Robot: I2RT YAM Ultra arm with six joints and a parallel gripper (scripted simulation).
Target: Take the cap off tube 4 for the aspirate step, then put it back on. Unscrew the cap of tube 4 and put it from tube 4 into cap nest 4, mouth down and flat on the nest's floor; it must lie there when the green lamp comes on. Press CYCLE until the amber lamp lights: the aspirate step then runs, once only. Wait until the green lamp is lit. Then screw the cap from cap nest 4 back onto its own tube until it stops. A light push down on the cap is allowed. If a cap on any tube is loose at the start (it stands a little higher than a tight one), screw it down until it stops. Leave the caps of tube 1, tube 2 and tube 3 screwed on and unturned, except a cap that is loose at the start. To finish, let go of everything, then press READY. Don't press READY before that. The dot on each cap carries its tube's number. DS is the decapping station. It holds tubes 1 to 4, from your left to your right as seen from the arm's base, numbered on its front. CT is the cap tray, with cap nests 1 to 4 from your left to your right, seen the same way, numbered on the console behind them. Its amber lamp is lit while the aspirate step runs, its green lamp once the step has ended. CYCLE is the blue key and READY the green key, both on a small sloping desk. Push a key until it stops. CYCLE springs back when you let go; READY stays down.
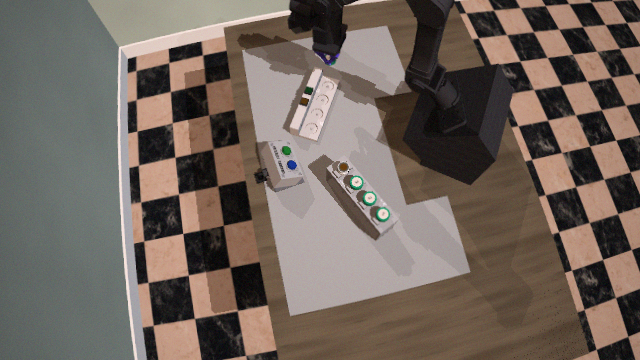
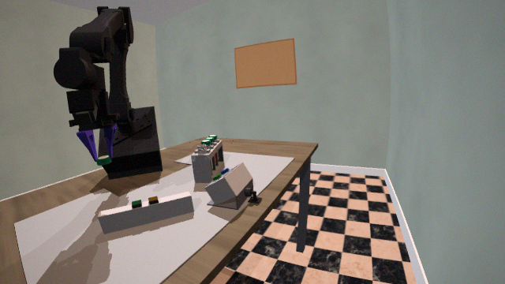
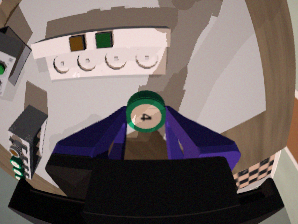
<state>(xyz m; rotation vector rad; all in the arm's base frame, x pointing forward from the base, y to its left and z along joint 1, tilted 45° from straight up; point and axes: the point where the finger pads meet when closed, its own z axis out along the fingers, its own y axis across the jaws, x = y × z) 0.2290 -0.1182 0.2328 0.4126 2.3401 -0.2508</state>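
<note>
Right now my hand is 220 mm to the right of the green ready key, 160 mm short of it and 100 mm above it. The rest, counted from my hand: cap 3 (360 mm to the left, 50 mm below, 10 mm behind); then cap 2 (400 mm to the left, 50 mm below, 30 mm behind); then blue cycle key (260 mm to the left, 150 mm ahead, 100 mm below).
</note>
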